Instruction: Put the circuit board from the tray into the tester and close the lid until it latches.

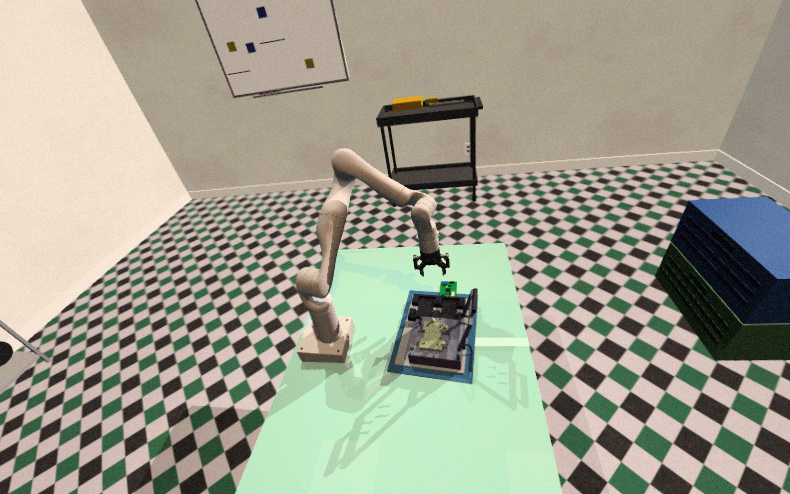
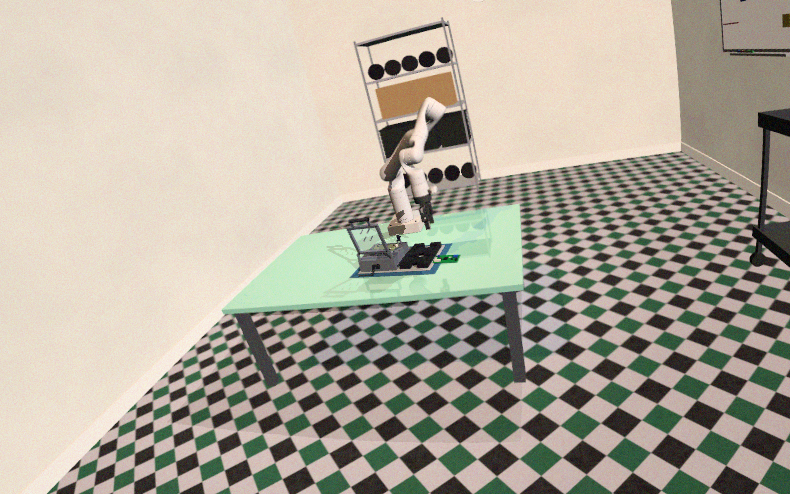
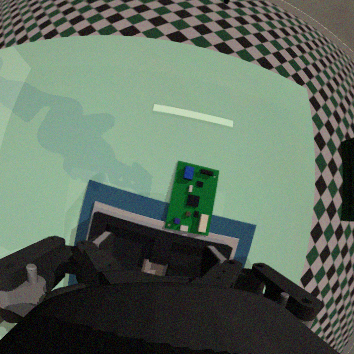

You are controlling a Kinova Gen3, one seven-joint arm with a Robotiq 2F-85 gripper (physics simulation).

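Seen in the pictures: gripper, between the fingertips: [image 1: 433, 274] [image 2: 430, 226] [image 3: 157, 251]; arm's base, origin of its link: [image 1: 329, 333] [image 2: 405, 219].
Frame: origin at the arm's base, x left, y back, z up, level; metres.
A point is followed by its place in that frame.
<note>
The green circuit board [image 1: 448, 288] {x 0.226, y -0.488, z -0.049 m} [image 2: 448, 258] {x 0.233, y -0.491, z -0.052 m} [image 3: 192, 200] {x 0.220, y -0.486, z -0.050 m} lies outside the black tray [image 1: 428, 305] {x 0.131, y -0.393, z -0.040 m} [image 2: 420, 256] {x 0.101, y -0.412, z -0.054 m} [image 3: 145, 228] {x 0.178, y -0.413, z -0.030 m}, at its far edge. Its near end overlaps the blue mat's edge and reaches the tray's rim; the rest extends over the table top. I cannot tell whether it is slightly tilted. My gripper [image 1: 434, 273] {x 0.179, y -0.426, z 0.086 m} [image 2: 429, 226] {x 0.179, y -0.426, z 0.086 m} [image 3: 157, 251] {x 0.179, y -0.426, z 0.086 m} is open and empty, above and a little to the robot's side of the board. The grey tester [image 1: 434, 356] {x -0.144, y -0.393, z 0.003 m} [image 2: 372, 262] {x -0.102, y -0.495, z -0.008 m} has a pale green bed with no board on it. Its lid [image 1: 473, 301] {x -0.107, y -0.533, z 0.217 m} [image 2: 381, 238] {x -0.022, y -0.535, z 0.111 m} stands upright, open.
Tray and tester stand on a blue mat [image 1: 398, 355] {x -0.090, y -0.262, z -0.052 m} [image 3: 105, 193] {x 0.227, y -0.347, z -0.056 m} on the green table [image 1: 407, 436] {x -0.375, y -0.285, z -0.058 m} [image 2: 291, 285] {x -0.526, y -0.491, z -0.058 m}. The raised lid stands on the side away from the robot base [image 1: 326, 343] {x -0.048, y 0.005, z 0.002 m} [image 2: 404, 226] {x -0.003, y -0.069, z -0.016 m}. A black cart [image 1: 428, 112] stands beyond the table.
</note>
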